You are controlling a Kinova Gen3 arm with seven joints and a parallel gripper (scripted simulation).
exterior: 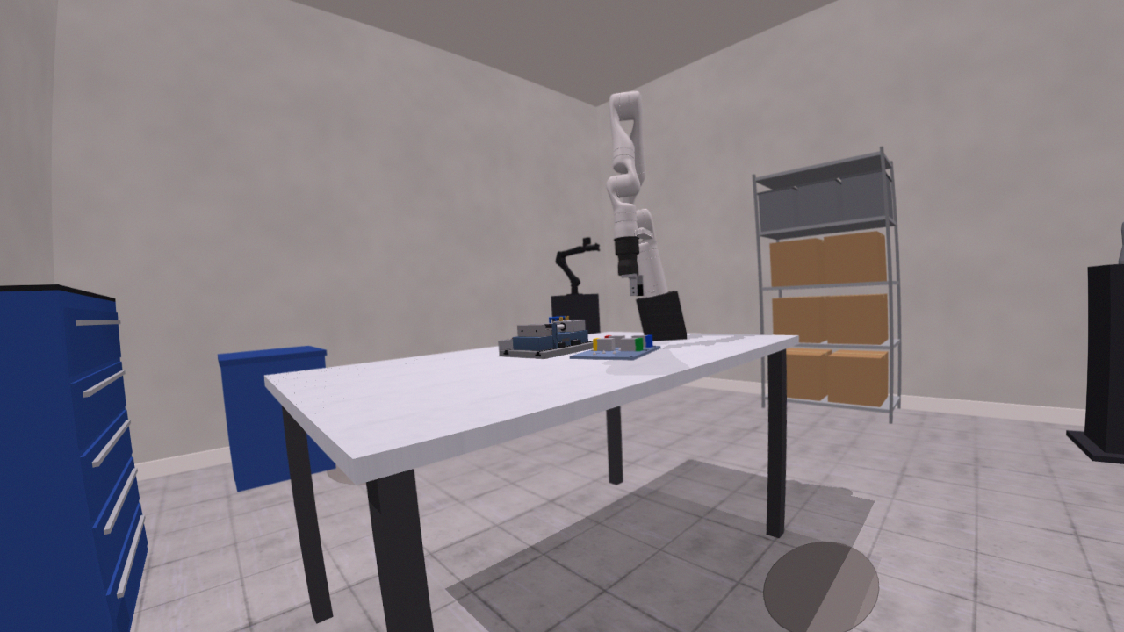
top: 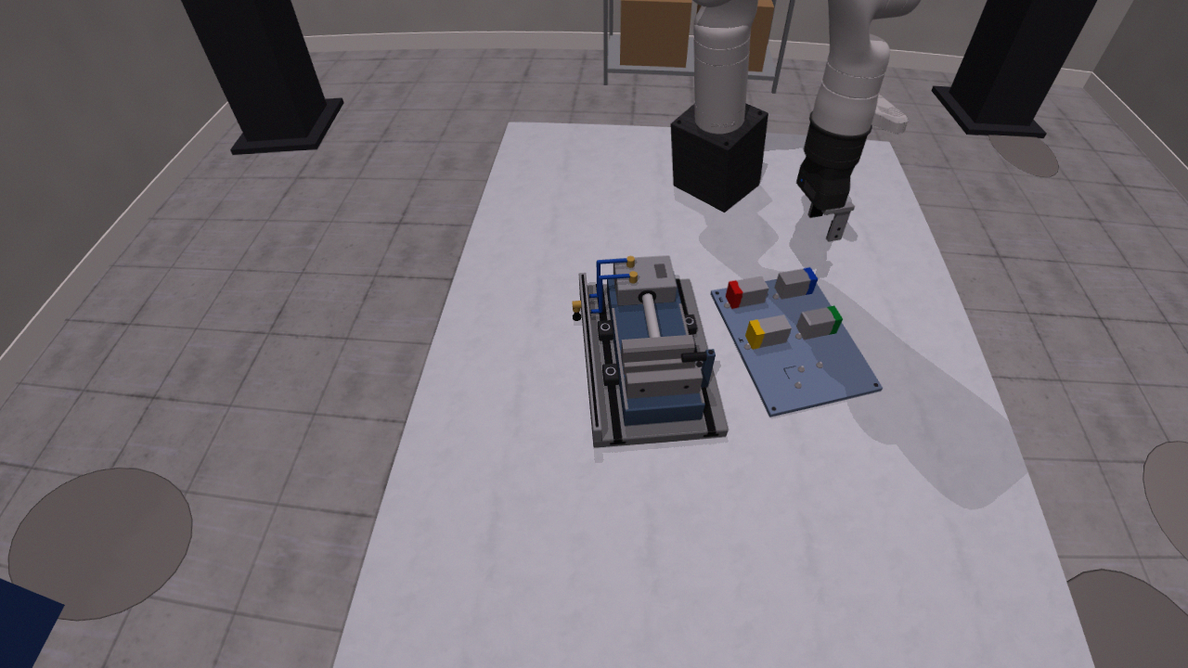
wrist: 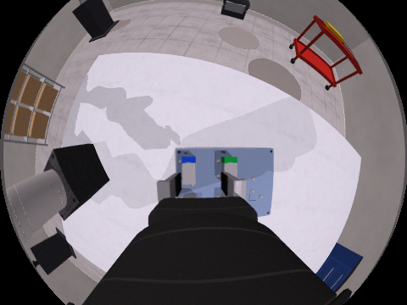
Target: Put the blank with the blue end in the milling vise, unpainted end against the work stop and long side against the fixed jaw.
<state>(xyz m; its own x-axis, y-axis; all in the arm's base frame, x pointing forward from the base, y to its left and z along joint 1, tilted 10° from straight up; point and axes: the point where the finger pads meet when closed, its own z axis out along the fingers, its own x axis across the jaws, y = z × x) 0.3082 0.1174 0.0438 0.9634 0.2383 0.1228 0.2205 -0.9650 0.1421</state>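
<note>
My gripper is now 20 mm past the blue-ended blank and 160 mm above it. Also, from my hand: yellow-ended blank 90 mm ahead, 70 mm to the right, 160 mm below; then red-ended blank 90 mm to the right, 160 mm below; then green-ended blank 70 mm ahead, 20 mm to the left, 160 mm below.
</note>
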